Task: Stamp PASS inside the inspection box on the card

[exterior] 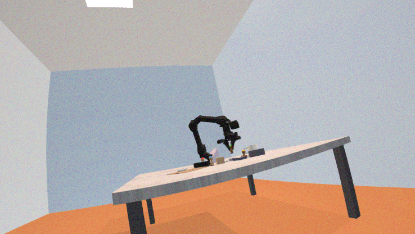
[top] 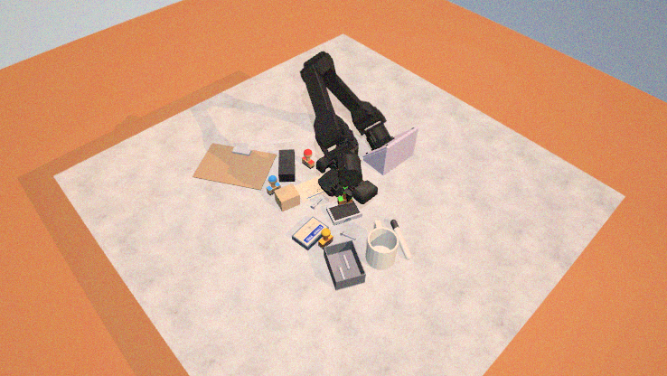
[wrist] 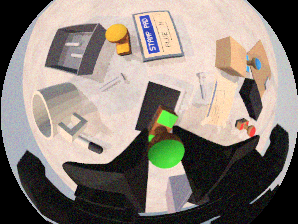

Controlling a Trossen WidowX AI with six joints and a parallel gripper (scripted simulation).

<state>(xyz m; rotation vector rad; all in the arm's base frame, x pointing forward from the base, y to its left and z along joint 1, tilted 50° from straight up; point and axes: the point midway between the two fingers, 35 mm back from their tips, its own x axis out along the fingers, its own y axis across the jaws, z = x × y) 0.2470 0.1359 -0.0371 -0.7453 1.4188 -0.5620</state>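
Right now my gripper tip is 70 mm above the ink pad. Also, from my gripper tip: green-knobbed stamp: right at my gripper tip; then mug: 10 mm ahead, 160 mm to the left, 40 mm below; then yellow-knobbed stamp: 110 mm ahead, 50 mm to the left, 60 mm below.
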